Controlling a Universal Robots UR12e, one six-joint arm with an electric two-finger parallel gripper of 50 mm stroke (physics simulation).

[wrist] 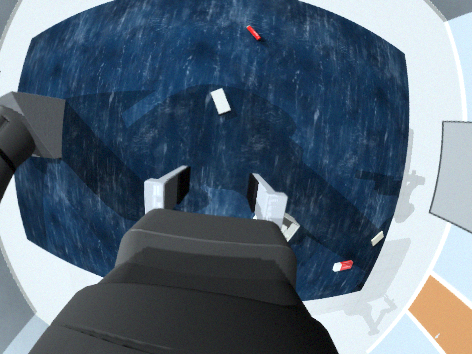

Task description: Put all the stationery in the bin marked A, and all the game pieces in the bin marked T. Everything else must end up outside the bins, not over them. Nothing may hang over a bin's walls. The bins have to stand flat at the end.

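Places are measured from the arm's base along level axes (x ahead, y left, z up), in millimetres.
Pixels of known places: gripper, fingertip midpoint: [218,181]; arm's base at its link origin: [14,129].
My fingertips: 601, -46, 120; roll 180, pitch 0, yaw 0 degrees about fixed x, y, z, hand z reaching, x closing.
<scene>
Ahead of a thing's pixels: the offset from my fingertips to its middle, as dx, dy, dz. Level surfaces: height alone.
My gripper [218,181] is open, with nothing between its fingers, above the dark blue table top. A white rectangular block {-21, +117, -229} [220,101] lies beyond the fingertips, a little above the middle of the view. A small red stick-like piece {+29, +296, -227} [254,33] lies near the top. A red and white piece {+390, -269, -226} [343,266], like an eraser, lies at the lower right. A small off-white block {+507, -181, -229} [377,238] lies near the right edge. A light grey bin {+85, -213, -209} [291,229] shows in part behind the right finger; the gripper hides the rest. No letter A or T is readable.
The dark blue table top {dz -232} [340,100] has a pale floor around it. A dark grey block-shaped base [47,127] with a black arm part stands at the left edge. A grey panel [457,170] is at the far right, beyond the table. Arm shadows cross the table.
</scene>
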